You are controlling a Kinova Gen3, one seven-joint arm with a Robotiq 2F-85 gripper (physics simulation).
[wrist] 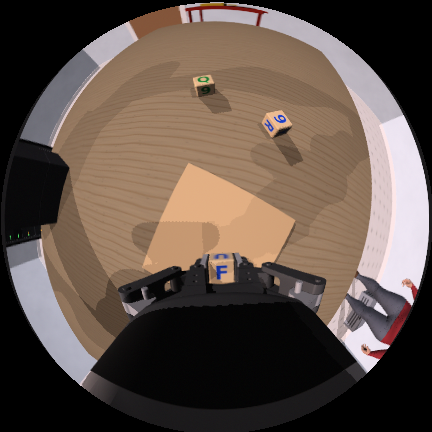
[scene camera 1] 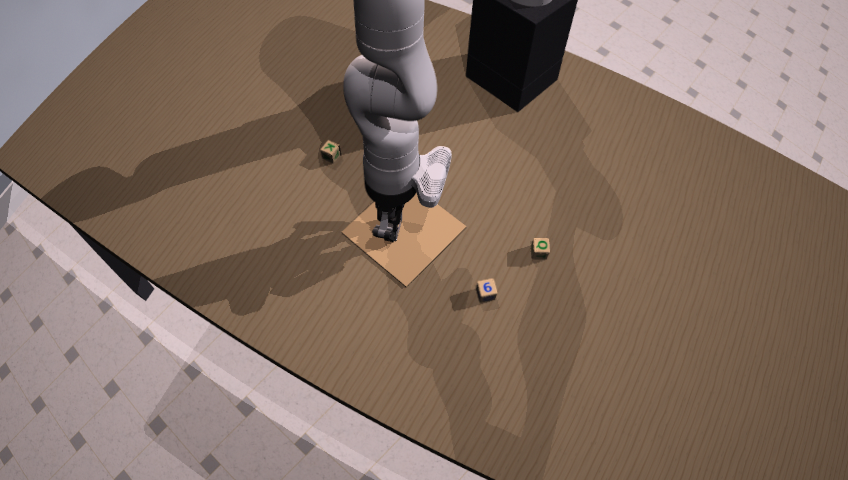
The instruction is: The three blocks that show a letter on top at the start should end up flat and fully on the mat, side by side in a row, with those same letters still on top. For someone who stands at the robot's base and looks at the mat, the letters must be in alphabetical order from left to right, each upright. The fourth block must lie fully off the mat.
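Places are measured from the arm's base along level axes (x up, y right, z ahead), in metres.
Where they show: gripper, between the fingertips: (wrist: 220,261) (scene camera 1: 392,230).
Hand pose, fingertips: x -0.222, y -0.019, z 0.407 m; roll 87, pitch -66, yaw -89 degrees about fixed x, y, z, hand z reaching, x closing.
Note:
After its pixels a point has its place.
My gripper (scene camera 1: 387,235) {x -0.222, y -0.019, z 0.407 m} (wrist: 220,261) {x -0.222, y -0.019, z 0.407 m} is shut on the F block (wrist: 221,270) {x -0.196, y -0.019, z 0.407 m}, over the mat (scene camera 1: 410,270) {x -0.222, y -0.084, z 0.448 m} (wrist: 230,195) {x -0.221, y -0.091, z 0.390 m}. A blue F shows on the block's top in the wrist view; in the scene view the gripper hides the block. Whether it touches the mat I cannot tell. The K block (scene camera 1: 330,150) {x -0.200, y 0.153, z 0.356 m} lies off the mat, on the left in the scene view, with a green K on top. The Q block (scene camera 1: 540,247) {x -0.200, y -0.229, z 0.308 m} (wrist: 204,85) {x -0.203, y -0.218, z 0.309 m} lies off the mat with a green Q on top. The 6-or-9 block (scene camera 1: 486,289) {x -0.200, y -0.199, z 0.415 m} (wrist: 277,123) {x -0.200, y -0.188, z 0.410 m} lies off the mat, with a blue R on one side.
The wooden table (scene camera 1: 684,297) {x -0.225, y -0.477, z 0.227 m} (wrist: 125,135) {x -0.225, y -0.126, z 0.221 m} carries the mat and blocks. A black box-shaped pedestal (scene camera 1: 511,59) {x -0.108, y -0.020, z 0.069 m} (wrist: 37,185) {x -0.146, y -0.008, z 0.067 m} stands at the top in the scene view and at the left in the wrist view. Arm shadows fall across the mat and table.

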